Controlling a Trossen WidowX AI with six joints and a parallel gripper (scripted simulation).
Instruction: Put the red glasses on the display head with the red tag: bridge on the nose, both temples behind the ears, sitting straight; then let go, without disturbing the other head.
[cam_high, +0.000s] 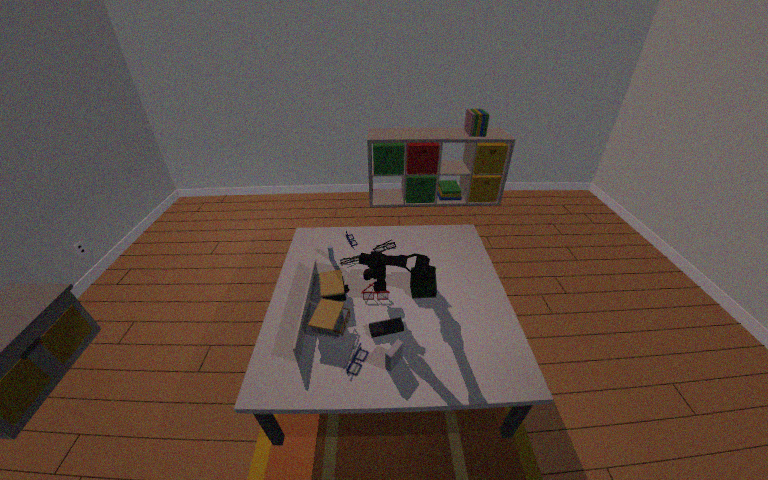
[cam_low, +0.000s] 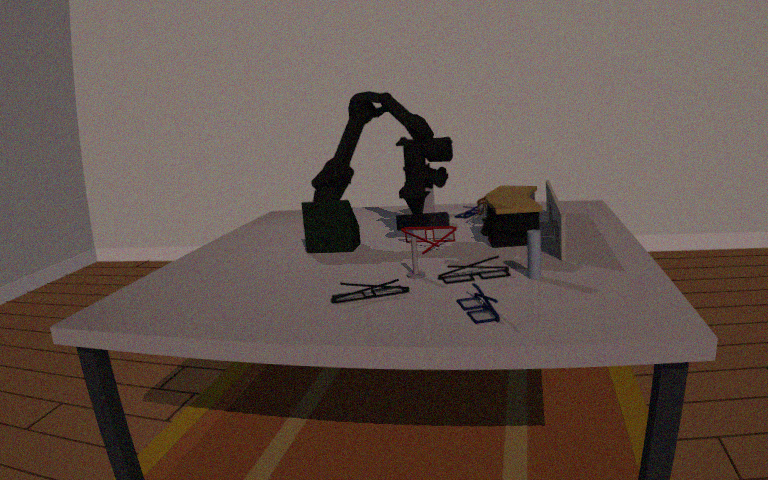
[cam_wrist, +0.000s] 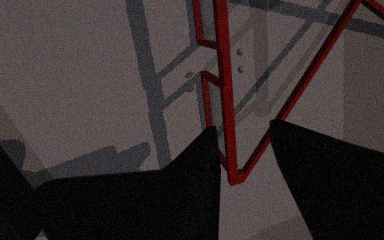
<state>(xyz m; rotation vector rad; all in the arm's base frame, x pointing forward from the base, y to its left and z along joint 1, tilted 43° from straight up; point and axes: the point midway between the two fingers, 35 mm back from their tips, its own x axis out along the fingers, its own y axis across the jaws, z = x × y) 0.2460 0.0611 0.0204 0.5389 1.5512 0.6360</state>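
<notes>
The thin post is 30 cm to the right of my gripper tip, 5 cm ahead of it and 4 cm below it. Also, from my gripper tip: black case 22 cm to the left, 5 cm below, 4 cm behind.
</notes>
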